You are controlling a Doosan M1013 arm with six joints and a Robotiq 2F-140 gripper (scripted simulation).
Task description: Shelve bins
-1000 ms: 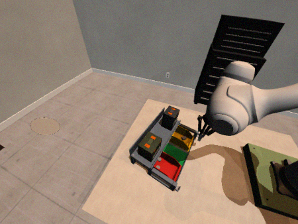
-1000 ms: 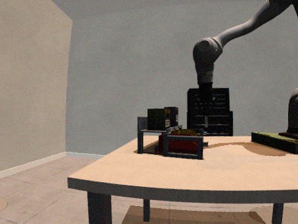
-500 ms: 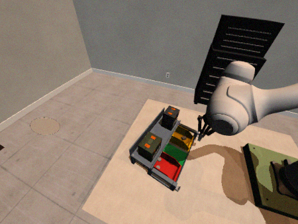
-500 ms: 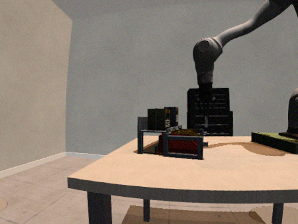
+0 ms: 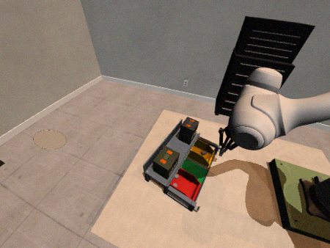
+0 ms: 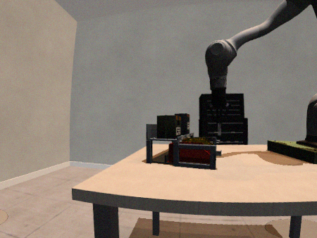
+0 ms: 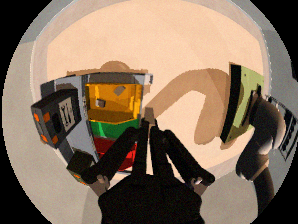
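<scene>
My hand is 110 mm short of the yellow bin, 10 mm to the left of it and 90 mm above it. Round my hand: dark box (200 mm ahead, 30 mm to the right, 30 mm above); then red bin (140 mm ahead, 210 mm to the left, 90 mm below).
</scene>
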